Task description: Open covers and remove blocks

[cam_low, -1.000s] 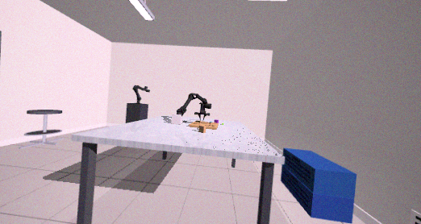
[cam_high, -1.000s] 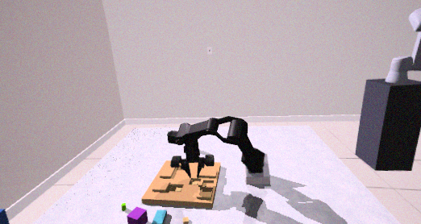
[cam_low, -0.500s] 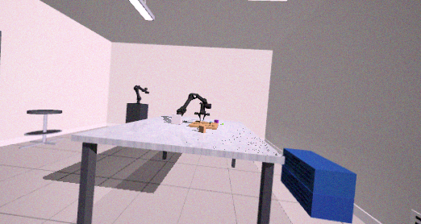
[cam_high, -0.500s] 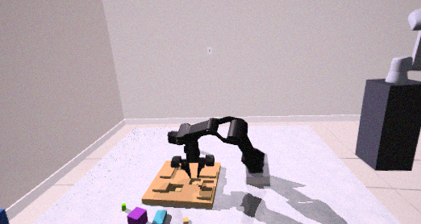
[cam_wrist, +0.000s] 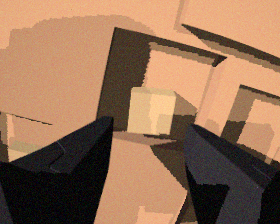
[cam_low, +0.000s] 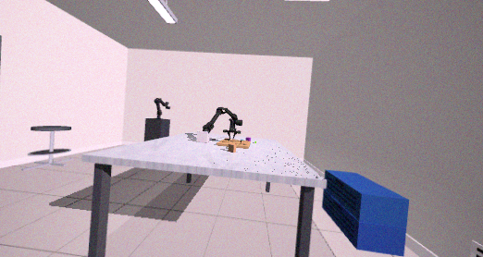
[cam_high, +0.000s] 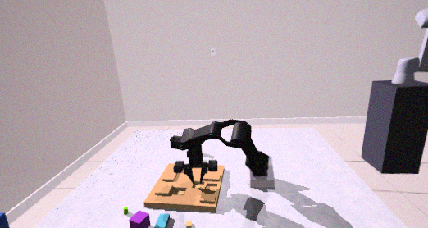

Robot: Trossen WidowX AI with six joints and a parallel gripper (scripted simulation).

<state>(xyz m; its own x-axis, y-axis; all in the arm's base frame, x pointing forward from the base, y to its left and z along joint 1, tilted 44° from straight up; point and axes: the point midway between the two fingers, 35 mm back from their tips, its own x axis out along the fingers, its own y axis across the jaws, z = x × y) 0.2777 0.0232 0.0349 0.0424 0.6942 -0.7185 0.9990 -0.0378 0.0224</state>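
Right now the tan wooden puzzle board is 4 cm ahead of my gripper tip, 2 cm to the right of it and 2 cm below it.
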